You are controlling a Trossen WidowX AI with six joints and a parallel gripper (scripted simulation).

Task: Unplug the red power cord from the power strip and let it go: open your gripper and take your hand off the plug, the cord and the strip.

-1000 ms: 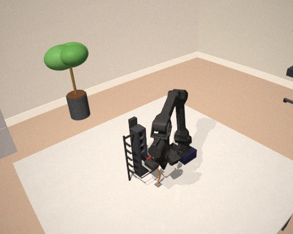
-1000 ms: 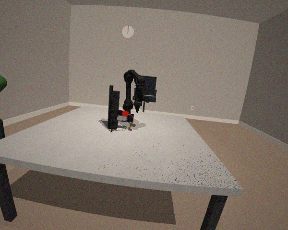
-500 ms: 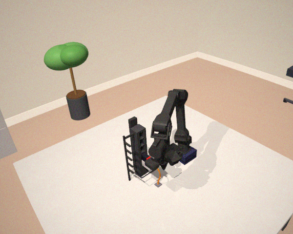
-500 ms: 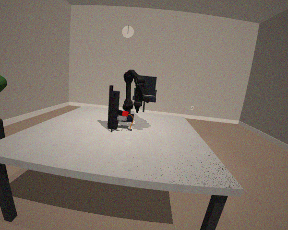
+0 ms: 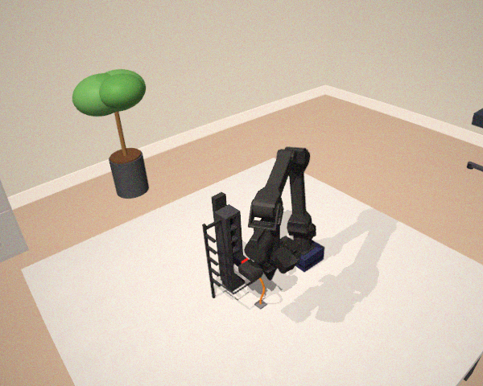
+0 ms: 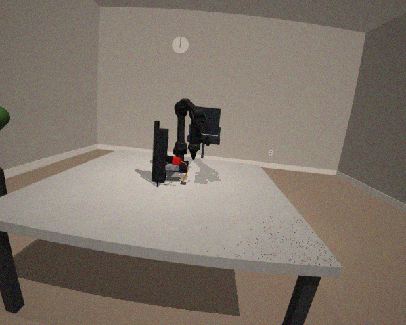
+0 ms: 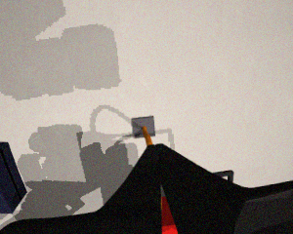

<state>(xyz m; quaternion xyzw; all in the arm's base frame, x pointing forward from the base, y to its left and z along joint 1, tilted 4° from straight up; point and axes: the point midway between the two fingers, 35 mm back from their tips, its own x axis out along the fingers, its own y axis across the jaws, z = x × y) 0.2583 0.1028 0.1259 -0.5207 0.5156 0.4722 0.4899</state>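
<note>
My gripper tip is 110 mm to the left of the red plug.
</note>
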